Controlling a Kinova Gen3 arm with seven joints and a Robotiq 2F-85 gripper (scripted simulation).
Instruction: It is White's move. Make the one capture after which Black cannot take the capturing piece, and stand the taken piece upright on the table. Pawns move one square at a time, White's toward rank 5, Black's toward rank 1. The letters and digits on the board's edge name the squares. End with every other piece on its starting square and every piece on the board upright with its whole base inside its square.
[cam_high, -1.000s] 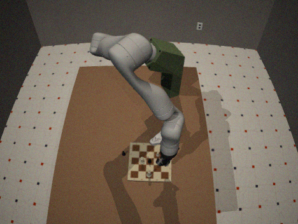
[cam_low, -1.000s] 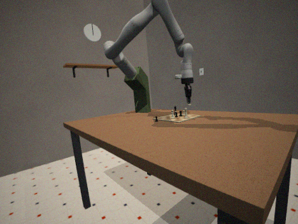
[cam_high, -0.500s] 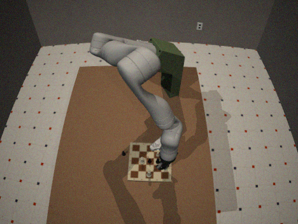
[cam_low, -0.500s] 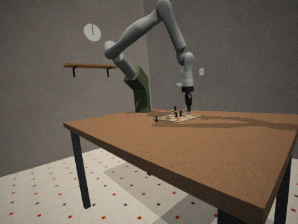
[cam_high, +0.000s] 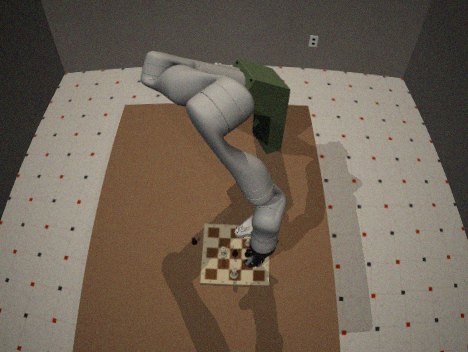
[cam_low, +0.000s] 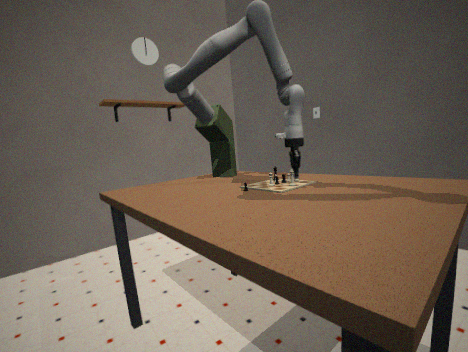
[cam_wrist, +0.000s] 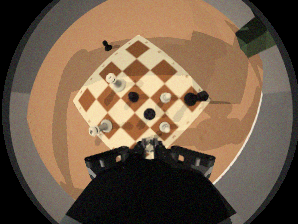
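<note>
The chessboard is 60 mm to the right of my hand, 50 mm behind it and 40 mm below it. From my hand the other things lie so: tall black piece: 110 mm behind, 30 mm to the left.
</note>
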